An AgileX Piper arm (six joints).
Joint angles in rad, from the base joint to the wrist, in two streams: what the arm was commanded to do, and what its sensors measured. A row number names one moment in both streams.
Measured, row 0:
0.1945, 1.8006, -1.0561, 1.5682, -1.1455, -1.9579
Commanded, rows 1 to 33:
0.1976, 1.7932, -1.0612, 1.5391, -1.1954, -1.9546
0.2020, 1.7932, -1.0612, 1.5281, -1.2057, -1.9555
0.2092, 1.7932, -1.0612, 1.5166, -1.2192, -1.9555
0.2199, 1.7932, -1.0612, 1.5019, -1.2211, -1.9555
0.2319, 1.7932, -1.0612, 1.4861, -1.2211, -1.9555
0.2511, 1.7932, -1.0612, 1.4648, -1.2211, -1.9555
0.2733, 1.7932, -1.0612, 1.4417, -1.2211, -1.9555
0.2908, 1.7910, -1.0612, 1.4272, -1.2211, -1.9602
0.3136, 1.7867, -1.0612, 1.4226, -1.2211, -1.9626
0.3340, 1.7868, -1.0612, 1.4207, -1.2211, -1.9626
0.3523, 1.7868, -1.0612, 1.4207, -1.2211, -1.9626
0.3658, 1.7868, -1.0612, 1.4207, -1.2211, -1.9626
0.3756, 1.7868, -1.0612, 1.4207, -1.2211, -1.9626
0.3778, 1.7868, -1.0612, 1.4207, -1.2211, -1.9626
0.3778, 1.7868, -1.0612, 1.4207, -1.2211, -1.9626
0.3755, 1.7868, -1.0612, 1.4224, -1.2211, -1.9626
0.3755, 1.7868, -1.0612, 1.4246, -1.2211, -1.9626
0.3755, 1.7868, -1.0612, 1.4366, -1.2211, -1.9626
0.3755, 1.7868, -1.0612, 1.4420, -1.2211, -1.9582
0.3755, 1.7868, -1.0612, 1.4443, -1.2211, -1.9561
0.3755, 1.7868, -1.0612, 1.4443, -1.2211, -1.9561
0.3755, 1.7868, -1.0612, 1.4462, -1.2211, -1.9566
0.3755, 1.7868, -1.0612, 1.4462, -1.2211, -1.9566
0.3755, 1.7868, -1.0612, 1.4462, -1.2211, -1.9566
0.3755, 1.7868, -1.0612, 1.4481, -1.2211, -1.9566
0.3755, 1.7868, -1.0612, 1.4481, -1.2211, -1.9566
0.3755, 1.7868, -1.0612, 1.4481, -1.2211, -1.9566
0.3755, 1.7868, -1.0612, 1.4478, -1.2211, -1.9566
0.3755, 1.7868, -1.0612, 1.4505, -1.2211, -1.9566
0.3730, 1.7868, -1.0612, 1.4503, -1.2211, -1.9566
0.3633, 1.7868, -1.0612, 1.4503, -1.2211, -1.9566
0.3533, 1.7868, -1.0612, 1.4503, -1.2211, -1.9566
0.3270, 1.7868, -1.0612, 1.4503, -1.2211, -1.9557
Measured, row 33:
0.3718, 1.8006, -1.0561, 1.4420, -1.2160, -1.9581
